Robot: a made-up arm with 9 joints. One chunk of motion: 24 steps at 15 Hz.
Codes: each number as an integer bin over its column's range. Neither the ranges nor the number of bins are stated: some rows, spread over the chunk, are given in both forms.
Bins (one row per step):
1: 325 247 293 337 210 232 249 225 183
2: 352 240 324 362 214 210 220 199 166
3: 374 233 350 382 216 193 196 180 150
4: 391 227 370 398 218 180 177 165 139
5: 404 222 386 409 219 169 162 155 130
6: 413 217 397 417 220 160 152 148 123
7: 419 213 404 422 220 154 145 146 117
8: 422 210 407 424 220 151 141 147 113
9: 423 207 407 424 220 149 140 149 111
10: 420 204 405 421 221 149 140 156 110
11: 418 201 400 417 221 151 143 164 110
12: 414 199 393 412 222 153 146 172 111
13: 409 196 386 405 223 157 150 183 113
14: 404 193 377 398 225 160 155 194 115
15: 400 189 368 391 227 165 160 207 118
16: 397 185 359 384 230 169 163 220 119
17: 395 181 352 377 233 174 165 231 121
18: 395 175 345 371 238 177 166 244 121
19: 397 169 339 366 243 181 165 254 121
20: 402 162 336 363 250 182 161 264 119
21: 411 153 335 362 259 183 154 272 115
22: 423 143 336 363 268 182 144 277 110
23: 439 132 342 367 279 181 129 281 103
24: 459 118 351 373 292 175 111 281 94
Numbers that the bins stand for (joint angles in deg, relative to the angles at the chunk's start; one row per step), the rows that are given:
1: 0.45 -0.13 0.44 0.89 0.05 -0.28 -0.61 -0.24 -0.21
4: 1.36 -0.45 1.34 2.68 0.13 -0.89 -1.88 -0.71 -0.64
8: 1.78 -0.71 1.78 3.45 0.15 -1.23 -2.52 -0.85 -0.89
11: 1.73 -0.85 1.70 3.24 0.16 -1.23 -2.48 -0.72 -0.92
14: 1.53 -0.98 1.43 2.68 0.20 -1.12 -2.27 -0.48 -0.87
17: 1.41 -1.17 1.13 2.07 0.28 -0.96 -2.09 -0.19 -0.82
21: 1.63 -1.60 0.93 1.63 0.53 -0.85 -2.29 0.13 -0.87
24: 2.29 -2.15 1.12 1.95 0.86 -0.95 -3.05 0.20 -1.08
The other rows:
2: 0.82 -0.24 0.80 1.63 0.09 -0.53 -1.13 -0.44 -0.38
3: 1.12 -0.35 1.11 2.21 0.11 -0.73 -1.55 -0.59 -0.53
5: 1.53 -0.52 1.53 3.01 0.14 -1.02 -2.15 -0.79 -0.73
6: 1.66 -0.60 1.66 3.24 0.15 -1.12 -2.32 -0.84 -0.80
7: 1.74 -0.67 1.74 3.39 0.15 -1.19 -2.45 -0.86 -0.86
9: 1.79 -0.76 1.78 3.45 0.15 -1.25 -2.53 -0.83 -0.91
10: 1.75 -0.81 1.76 3.36 0.16 -1.25 -2.53 -0.78 -0.92
12: 1.67 -0.88 1.61 3.09 0.17 -1.20 -2.43 -0.65 -0.91
13: 1.60 -0.93 1.53 2.89 0.18 -1.16 -2.36 -0.57 -0.89
15: 1.48 -1.04 1.32 2.48 0.22 -1.06 -2.18 -0.38 -0.85
16: 1.44 -1.10 1.22 2.27 0.25 -1.02 -2.13 -0.28 -0.84
18: 1.41 -1.26 1.05 1.89 0.33 -0.92 -2.08 -0.09 -0.82
19: 1.44 -1.35 0.98 1.74 0.38 -0.87 -2.09 -0.01 -0.82
20: 1.51 -1.46 0.95 1.66 0.45 -0.86 -2.16 0.07 -0.84
22: 1.79 -1.76 0.95 1.66 0.62 -0.86 -2.46 0.17 -0.92
23: 2.01 -1.93 1.02 1.77 0.73 -0.87 -2.73 0.20 -0.99

